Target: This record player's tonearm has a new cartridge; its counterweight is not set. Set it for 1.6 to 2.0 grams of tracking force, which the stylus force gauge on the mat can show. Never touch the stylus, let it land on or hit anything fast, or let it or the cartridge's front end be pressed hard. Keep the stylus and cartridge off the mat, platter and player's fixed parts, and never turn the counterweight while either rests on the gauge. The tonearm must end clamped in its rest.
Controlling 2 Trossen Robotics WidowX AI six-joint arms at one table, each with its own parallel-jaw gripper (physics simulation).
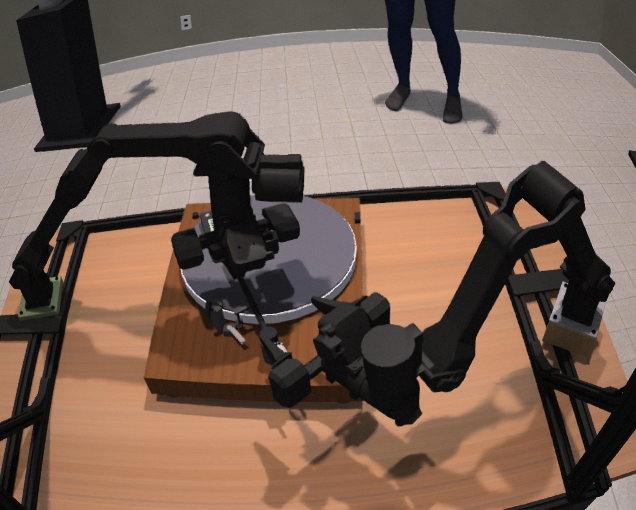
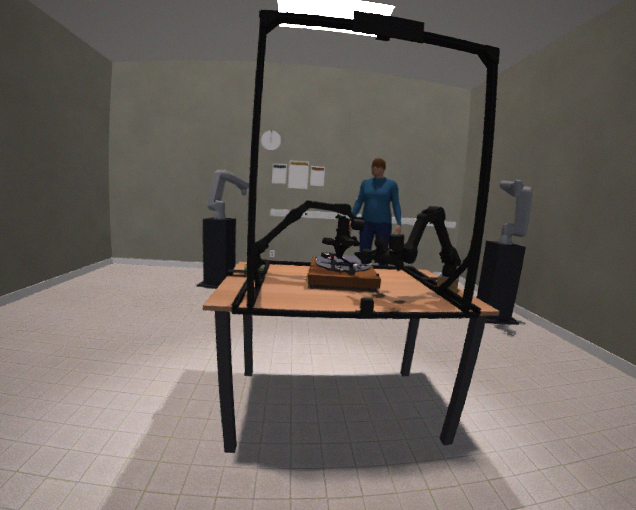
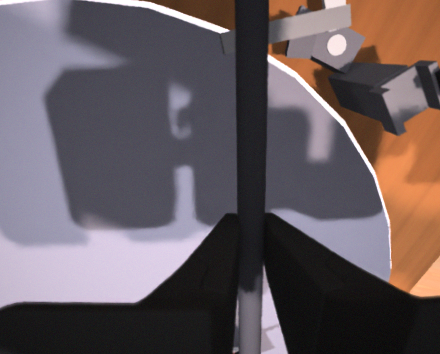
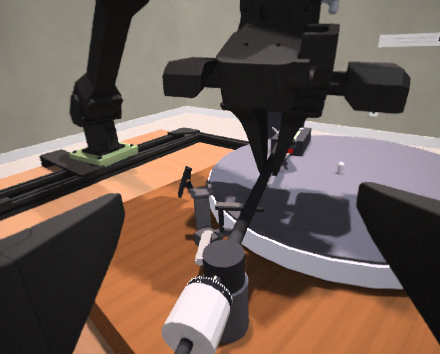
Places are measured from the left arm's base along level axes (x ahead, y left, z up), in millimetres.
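Pixels of known places: left gripper, fingertip midpoint: [image 1: 238, 276] [image 2: 339, 258] [image 3: 248, 224] [image 4: 268, 173]; right gripper, fingertip midpoint: [image 1: 286, 317] [image 2: 360, 252] [image 4: 240, 199]; left arm's base at its link origin: [image 1: 39, 296] [image 4: 103, 149]; right arm's base at its link origin: [image 1: 579, 308] [image 2: 449, 275].
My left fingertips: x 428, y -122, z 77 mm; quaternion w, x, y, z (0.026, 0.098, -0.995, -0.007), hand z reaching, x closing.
For each thing: its top centre in the pictures, then the offset to it from my left fingertips. "spot": a spot on its surface instead.
- black tonearm tube at its top centre: [image 3: 256, 153] [image 4: 262, 172] [image 1: 243, 283] 15 mm up, 7 mm ahead, 31 mm right
- white counterweight at a spot on its surface: [image 4: 197, 315] spot: 11 mm up, 42 mm ahead, 173 mm right
- dark pivot post at a spot on its surface: [image 4: 223, 265] spot: 9 mm up, 34 mm ahead, 139 mm right
- force gauge at its top centre: [image 4: 290, 135] [image 1: 215, 226] 2 mm down, 27 mm back, 134 mm left
- platter at its top centre: [image 3: 112, 321] [image 4: 340, 173] [image 1: 264, 247] [image 2: 343, 259] 23 mm down, 51 mm ahead, 82 mm left
- wooden plinth at a spot on its surface: [image 4: 145, 280] spot: 49 mm down, 46 mm back, 129 mm right
- lift bar at its top centre: [image 3: 287, 28] [image 4: 239, 204] 0 mm up, 3 mm ahead, 65 mm right
My left gripper [image 1: 238, 273] [image 3: 248, 224] [image 4: 268, 173] is shut on the black tonearm tube [image 1: 250, 297] [image 3: 251, 125] [image 4: 254, 205], above the platter. The tube is outside its rest [image 1: 215, 314] [image 3: 407, 95] [image 4: 202, 210], to one side of it. The white counterweight [image 4: 197, 315] is on the tube's rear end, behind the dark pivot post [image 4: 223, 265]. My right gripper [image 1: 290, 319] [image 4: 240, 199] is open and empty, its fingers spread to either side of the counterweight's line, short of touching it. The force gauge [image 1: 203, 229] [image 4: 303, 144] stands on the mat, partly hidden. The stylus cannot be made out.
The platter [image 1: 334, 249] [image 4: 320, 272] lies under the left gripper. The wooden plinth [image 1: 185, 361] [image 4: 145, 280] extends under the pivot. A lift bar [image 3: 310, 24] [image 4: 239, 206] crosses beneath the tube beside the rest. A black frame [image 1: 424, 192] borders the table.
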